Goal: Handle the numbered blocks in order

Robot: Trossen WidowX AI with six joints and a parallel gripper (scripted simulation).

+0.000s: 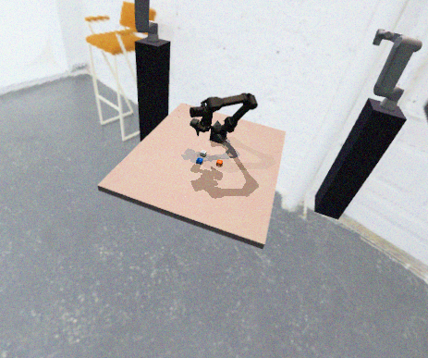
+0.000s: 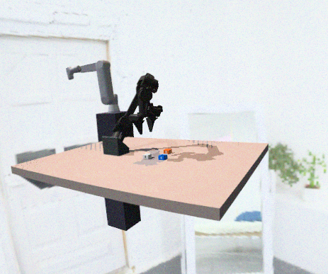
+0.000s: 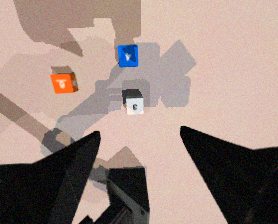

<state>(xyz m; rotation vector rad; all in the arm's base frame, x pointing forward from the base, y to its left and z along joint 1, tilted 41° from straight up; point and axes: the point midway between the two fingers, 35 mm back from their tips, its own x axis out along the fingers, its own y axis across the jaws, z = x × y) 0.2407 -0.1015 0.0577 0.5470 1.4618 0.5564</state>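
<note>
My gripper tip is now 10 mm past the white block and 120 mm above it. From my gripper tip the other things lie so: blue block (80 mm ahead, 10 mm to the left, 120 mm below); orange block (40 mm ahead, 130 mm to the left, 120 mm below).
</note>
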